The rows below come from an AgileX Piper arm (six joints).
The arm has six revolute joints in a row. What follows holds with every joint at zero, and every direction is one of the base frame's.
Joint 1 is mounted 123 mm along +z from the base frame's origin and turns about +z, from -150 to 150 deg.
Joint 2 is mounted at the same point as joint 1 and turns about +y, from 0 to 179.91 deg.
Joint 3 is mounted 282.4 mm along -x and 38.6 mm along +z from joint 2 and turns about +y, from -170 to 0 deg.
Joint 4 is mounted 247.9 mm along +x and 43.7 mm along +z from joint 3 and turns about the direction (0.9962, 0, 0.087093), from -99.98 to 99.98 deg.
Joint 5 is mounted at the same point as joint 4 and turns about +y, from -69.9 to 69.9 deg.
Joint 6 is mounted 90.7 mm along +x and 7.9 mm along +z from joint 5 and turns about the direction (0.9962, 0, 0.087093), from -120 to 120 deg.
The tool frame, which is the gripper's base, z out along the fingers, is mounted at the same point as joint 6; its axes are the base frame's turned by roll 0, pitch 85.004 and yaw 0 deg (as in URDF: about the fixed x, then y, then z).
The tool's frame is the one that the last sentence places.
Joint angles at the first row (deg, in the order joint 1, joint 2, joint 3, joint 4, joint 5, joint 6):
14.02, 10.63, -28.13, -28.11, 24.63, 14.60
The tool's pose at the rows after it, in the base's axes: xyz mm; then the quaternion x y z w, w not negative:
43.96 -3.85 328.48 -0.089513 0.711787 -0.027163 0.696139
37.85 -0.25 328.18 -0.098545 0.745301 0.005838 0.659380
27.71 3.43 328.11 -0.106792 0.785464 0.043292 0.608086
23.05 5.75 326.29 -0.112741 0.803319 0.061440 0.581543
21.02 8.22 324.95 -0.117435 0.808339 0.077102 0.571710
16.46 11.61 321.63 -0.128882 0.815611 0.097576 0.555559
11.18 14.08 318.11 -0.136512 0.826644 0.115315 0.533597
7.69 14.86 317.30 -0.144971 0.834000 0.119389 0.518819
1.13 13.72 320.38 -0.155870 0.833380 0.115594 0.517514
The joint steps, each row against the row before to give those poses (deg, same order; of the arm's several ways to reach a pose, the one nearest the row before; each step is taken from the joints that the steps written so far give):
0.00, 0.00, -0.49, 7.16, 1.58, -4.77
0.00, 0.00, -2.32, 10.10, 7.10, -6.97
0.00, 0.00, -3.07, 7.74, 9.99, -3.70
0.00, 0.00, -0.98, 3.10, 4.48, -1.11
0.00, -0.10, -0.12, 2.41, 1.38, -0.85
0.00, -0.58, 0.00, 3.44, 2.54, -1.64
0.00, -0.51, -0.21, 2.58, 3.48, -0.64
0.00, -0.08, -0.55, 0.96, 2.60, -0.69
0.00, -0.72, -1.26, 0.13, 2.30, -1.05

